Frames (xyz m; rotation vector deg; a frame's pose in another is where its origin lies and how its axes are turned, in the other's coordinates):
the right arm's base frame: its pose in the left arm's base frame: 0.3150 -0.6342 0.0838 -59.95 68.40 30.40
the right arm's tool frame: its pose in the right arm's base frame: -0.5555 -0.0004 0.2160 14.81 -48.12 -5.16
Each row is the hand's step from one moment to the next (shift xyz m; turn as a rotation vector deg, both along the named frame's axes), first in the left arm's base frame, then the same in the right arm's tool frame.
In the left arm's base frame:
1: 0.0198 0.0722 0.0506 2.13 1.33 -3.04
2: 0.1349 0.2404 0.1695 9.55 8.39 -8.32
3: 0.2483 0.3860 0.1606 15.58 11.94 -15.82
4: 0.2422 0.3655 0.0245 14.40 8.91 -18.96
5: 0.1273 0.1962 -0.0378 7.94 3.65 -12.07
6: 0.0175 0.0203 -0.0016 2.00 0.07 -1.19
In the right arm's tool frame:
1: 0.0178 0.0186 0.0866 3.76 0.52 -1.06
2: 0.1082 0.0163 0.3045 15.02 2.17 0.77
3: 0.2573 0.0429 0.4103 24.97 3.12 -1.52
4: 0.3183 0.0788 0.2921 24.53 2.91 -6.01
5: 0.1967 0.0612 0.1171 13.86 1.29 -5.31
6: 0.0222 0.0027 0.0149 2.12 -0.87 -0.43

